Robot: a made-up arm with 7 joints.
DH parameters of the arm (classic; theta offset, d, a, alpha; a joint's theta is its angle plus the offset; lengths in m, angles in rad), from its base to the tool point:
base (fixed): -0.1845 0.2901 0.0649 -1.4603
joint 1: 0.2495 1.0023 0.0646 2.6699
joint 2: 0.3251 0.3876 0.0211 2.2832
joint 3: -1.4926 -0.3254 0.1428 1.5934
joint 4: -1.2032 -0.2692 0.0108 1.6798
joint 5: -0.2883 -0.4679 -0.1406 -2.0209
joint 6: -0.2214 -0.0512 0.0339 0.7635
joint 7: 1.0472 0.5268 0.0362 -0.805
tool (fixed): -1.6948 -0.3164 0 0
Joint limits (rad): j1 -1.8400..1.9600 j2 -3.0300..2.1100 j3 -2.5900..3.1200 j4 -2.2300..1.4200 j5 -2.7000..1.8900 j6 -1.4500..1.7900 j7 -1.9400..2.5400
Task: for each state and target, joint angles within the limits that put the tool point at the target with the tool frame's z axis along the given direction. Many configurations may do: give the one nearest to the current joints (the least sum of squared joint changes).
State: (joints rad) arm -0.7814 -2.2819 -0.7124 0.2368 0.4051 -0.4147 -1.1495
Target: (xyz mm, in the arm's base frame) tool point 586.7 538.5 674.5 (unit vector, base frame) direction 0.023 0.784 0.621
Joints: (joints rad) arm -0.6079 -2.0628 -0.4609 -0.8321 0.5059 -0.1488 -0.3059
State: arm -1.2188 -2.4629 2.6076 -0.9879 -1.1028 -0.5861 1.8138
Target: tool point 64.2 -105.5 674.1 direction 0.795 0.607 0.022
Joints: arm -1.8114 -1.8568 2.0935 -0.6579 -0.3069 -0.4950 1.4226
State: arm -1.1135 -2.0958 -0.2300 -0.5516 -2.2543 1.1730 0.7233
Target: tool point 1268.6 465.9 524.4 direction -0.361 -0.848 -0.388
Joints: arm -0.4320 -1.7556 -0.2152 -0.6802 -1.8872 0.9457 1.1158
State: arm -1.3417 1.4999 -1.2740 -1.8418 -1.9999 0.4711 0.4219
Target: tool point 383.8 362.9 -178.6 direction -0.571 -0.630 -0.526
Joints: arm -1.8400 2.0101 -1.1405 -1.1708 -1.5479 0.3082 -0.2519
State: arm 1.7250 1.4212 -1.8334 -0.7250 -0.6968 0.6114 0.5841
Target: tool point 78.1 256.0 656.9 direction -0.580 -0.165 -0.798
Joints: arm 1.8289 1.7454 -0.9913 -0.3844 -0.2768 -0.2046 0.3213
